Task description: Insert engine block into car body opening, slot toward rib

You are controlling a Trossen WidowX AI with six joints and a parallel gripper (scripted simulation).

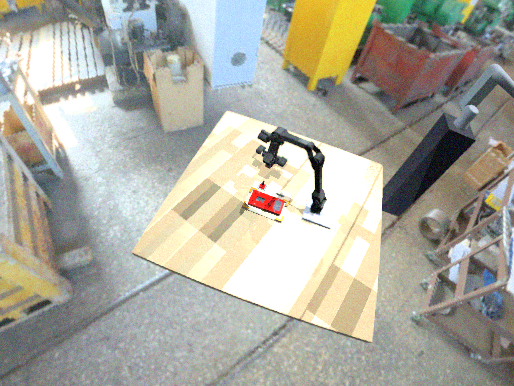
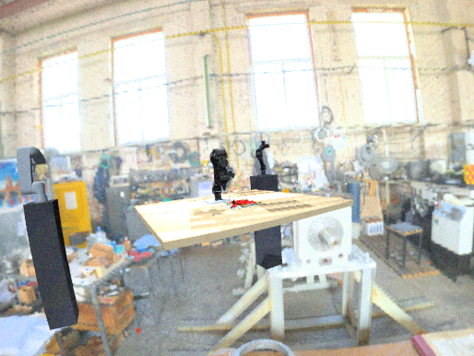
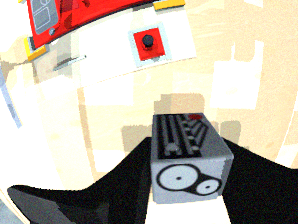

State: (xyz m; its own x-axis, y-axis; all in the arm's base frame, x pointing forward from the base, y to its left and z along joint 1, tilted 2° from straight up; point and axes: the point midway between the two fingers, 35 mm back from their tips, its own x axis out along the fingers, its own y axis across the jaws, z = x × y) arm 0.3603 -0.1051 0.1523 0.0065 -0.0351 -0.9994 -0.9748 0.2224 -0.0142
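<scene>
Right now the black upright peg is 100 mm below my gripper tip and 70 mm to the left of it. Round my gripper tip: grey engine block 10 mm behind, 10 mm above.
</scene>
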